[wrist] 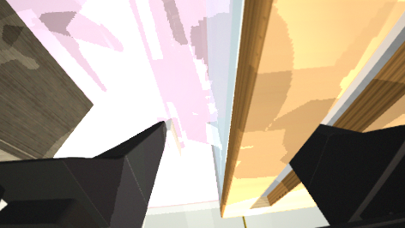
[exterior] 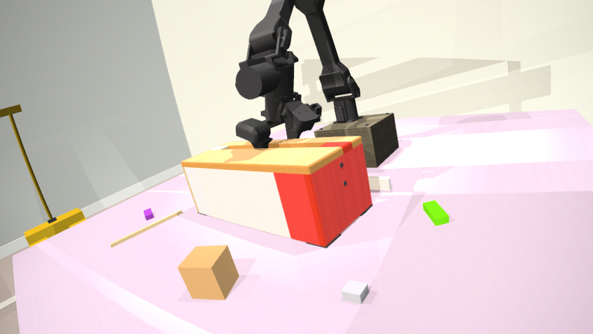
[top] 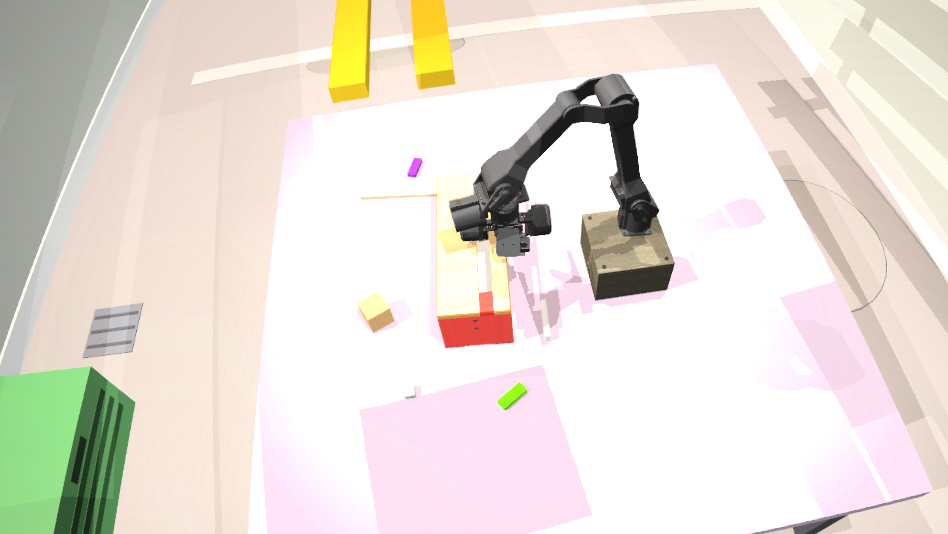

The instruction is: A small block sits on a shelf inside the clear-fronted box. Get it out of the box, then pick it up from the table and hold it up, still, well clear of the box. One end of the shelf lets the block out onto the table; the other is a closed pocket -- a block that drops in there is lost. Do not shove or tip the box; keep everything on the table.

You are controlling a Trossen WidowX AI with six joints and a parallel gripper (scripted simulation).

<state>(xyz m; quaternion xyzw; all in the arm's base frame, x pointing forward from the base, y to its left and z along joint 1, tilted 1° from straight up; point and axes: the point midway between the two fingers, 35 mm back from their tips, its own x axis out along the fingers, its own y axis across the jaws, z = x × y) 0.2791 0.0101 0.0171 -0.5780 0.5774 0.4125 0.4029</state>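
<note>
My gripper tip is 50 mm short of the orange block and 20 mm to the left of it. Round my gripper tip: wooden box (40 mm ahead, 20 mm to the left, 30 mm below); then thin stick (270 mm ahead, 220 mm to the right, 80 mm below); then larger orange cube (290 mm ahead, 130 mm to the left, 60 mm below).
</note>
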